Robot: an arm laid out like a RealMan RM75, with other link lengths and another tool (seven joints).
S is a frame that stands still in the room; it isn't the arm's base.
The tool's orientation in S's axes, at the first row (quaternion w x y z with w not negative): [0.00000, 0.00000, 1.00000, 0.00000]
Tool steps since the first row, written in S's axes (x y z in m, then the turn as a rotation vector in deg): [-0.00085, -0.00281, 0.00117, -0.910, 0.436, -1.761]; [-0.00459, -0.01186, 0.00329, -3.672, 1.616, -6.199]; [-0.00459, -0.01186, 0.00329, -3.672, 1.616, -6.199]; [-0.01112, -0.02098, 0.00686, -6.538, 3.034, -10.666]
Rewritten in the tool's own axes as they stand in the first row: [0.00085, -0.00281, -0.00117, 0.910, 0.436, 1.761]; [0.00459, -0.01186, -0.00329, 3.672, 1.616, 6.199]; [0.00459, -0.01186, -0.00329, 3.672, 1.616, 6.199]; [0.01112, -0.02098, -0.00686, 6.538, 3.034, 10.666]
